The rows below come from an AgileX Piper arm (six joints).
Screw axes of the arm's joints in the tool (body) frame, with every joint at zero. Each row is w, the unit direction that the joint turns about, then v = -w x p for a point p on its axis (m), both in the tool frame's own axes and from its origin. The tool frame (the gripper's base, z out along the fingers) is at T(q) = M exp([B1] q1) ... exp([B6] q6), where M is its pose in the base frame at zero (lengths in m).
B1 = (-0.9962, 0, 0.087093, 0.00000, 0.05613, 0.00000)
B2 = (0, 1, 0, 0.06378, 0.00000, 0.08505)
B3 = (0, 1, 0, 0.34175, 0.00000, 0.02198)
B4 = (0, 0, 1, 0.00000, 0.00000, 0.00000)
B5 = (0, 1, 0, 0.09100, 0.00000, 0.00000)
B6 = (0, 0, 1, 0.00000, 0.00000, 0.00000)
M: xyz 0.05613 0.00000 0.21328 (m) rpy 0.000 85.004 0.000 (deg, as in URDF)
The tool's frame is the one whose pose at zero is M.
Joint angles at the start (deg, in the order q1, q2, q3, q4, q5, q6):
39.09 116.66 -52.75 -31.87 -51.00 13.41
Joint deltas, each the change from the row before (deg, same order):
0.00 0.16 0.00 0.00 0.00 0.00
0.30 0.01 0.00 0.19 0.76 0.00
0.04 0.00 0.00 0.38 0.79 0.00
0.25 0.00 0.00 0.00 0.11 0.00
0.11 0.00 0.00 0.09 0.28 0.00
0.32 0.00 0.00 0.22 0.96 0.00
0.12 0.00 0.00 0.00 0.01 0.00
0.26 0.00 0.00 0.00 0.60 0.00
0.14 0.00 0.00 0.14 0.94 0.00
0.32 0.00 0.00 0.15 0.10 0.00
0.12 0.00 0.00 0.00 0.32 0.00
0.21 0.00 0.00 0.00 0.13 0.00
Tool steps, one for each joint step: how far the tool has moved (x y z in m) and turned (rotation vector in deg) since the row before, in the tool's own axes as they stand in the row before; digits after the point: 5 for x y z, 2 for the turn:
0.00106 0.00004 0.00025 -0.02 0.14 0.07
0.00096 0.00143 0.00067 0.02 0.70 0.06
0.00108 -0.00048 0.00008 0.43 0.70 0.24
-0.00002 0.00158 0.00053 -0.22 0.10 -0.06
0.00032 0.00050 0.00023 0.02 0.25 0.03
0.00117 0.00146 0.00066 0.07 0.88 0.07
-0.00008 0.00077 0.00025 -0.11 0.00 -0.03
0.00072 0.00146 0.00053 -0.11 0.57 -0.07
0.00130 0.00040 0.00028 0.18 0.88 0.06
-0.00015 0.00187 0.00064 -0.18 0.06 0.02
0.00039 0.00066 0.00024 -0.04 0.31 -0.03
0.00002 0.00132 0.00042 -0.17 0.12 -0.06

